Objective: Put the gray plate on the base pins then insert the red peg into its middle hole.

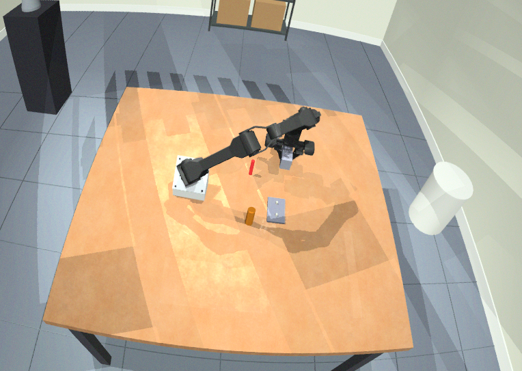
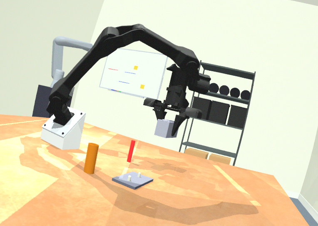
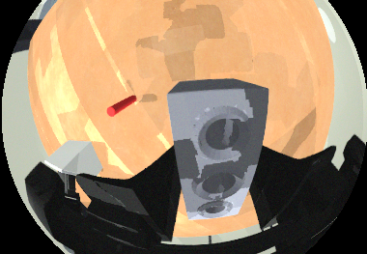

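My gripper tip is 15 cm to the left of the base and 13 cm above it. Also, from my gripper tip: orange cylinder (11 cm behind, 23 cm to the right, 10 cm below); red peg (12 cm behind, 2 cm to the left, 10 cm below); gray plate (3 cm above).
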